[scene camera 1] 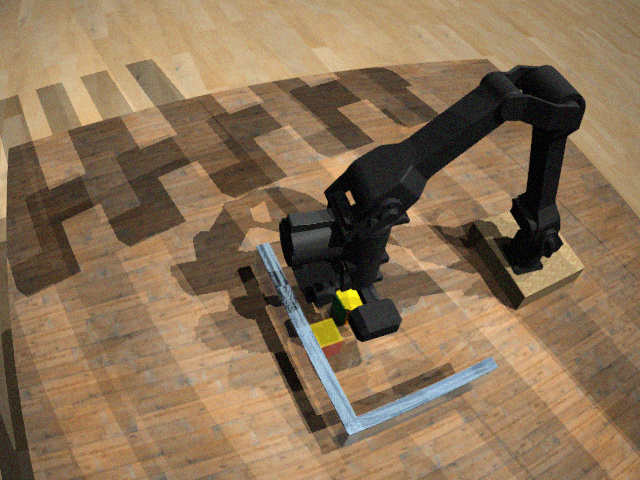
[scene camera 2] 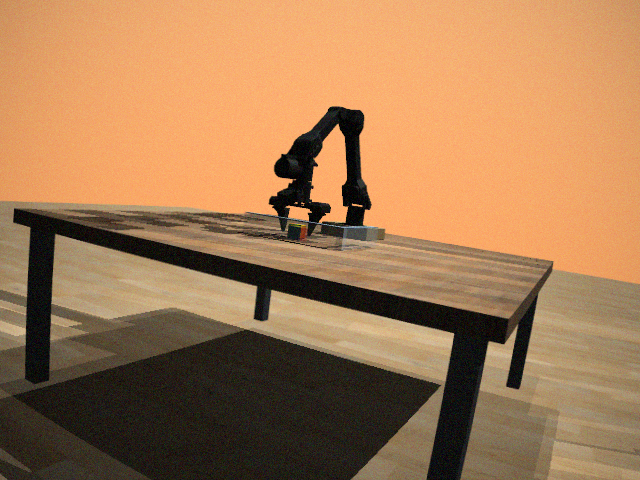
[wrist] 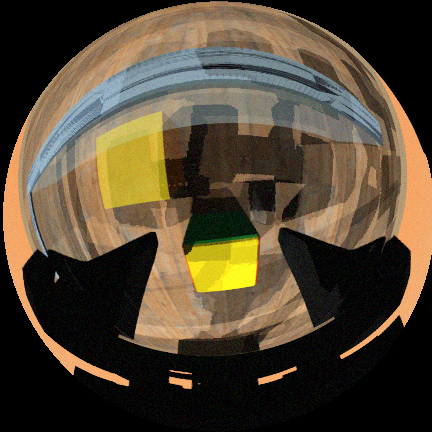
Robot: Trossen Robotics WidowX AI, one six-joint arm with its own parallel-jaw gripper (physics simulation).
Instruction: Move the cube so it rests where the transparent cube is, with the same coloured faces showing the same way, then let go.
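Places are measured from the arm's base along level axes (x right, y down, z ahead), in millimetres.
Where they show: gripper, fingertip midpoint: (scene camera 1: 346,308) (wrist: 218,236); arm's base, link origin: (scene camera 1: 522,257) (scene camera 2: 354,225).
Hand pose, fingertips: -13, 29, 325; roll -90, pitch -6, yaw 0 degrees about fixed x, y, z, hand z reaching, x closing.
Observation:
Things, the pixels of their top centre, and the offset from my fingertips, as dx, dy, dz. Level surfaces: height alone.
- solid cube, top centre: (wrist: 223,270) (scene camera 1: 352,297) +2, -27, -6
- transparent cube, top centre: (wrist: 124,162) (scene camera 1: 324,333) -49, -27, +49
- wooden table, surface height: dy +13
The solid cube (scene camera 1: 349,299) (wrist: 224,265) stands on the table, yellow on top, with a dark green side; thin orange-red edges show in the wrist view. The transparent cube (scene camera 1: 326,333) (wrist: 132,167), yellow on top with a reddish side in scene camera 1, is beside it, close to the long wall, apart from the solid cube. In scene camera 2 the two overlap. My gripper (scene camera 2: 297,232) (wrist: 218,236) is open and points down, low over the table, its fingers on either side of the solid cube with gaps to both. In scene camera 1 the fingertips are partly hidden.
A low, see-through wall with a pale blue top edge (scene camera 1: 320,359) (wrist: 215,60) runs beside the transparent cube. It meets a shorter wall (scene camera 1: 423,393) at a corner. The arm's base stands on a pale block (scene camera 1: 550,279) on the wooden table (scene camera 1: 155,403) (scene camera 2: 439,273).

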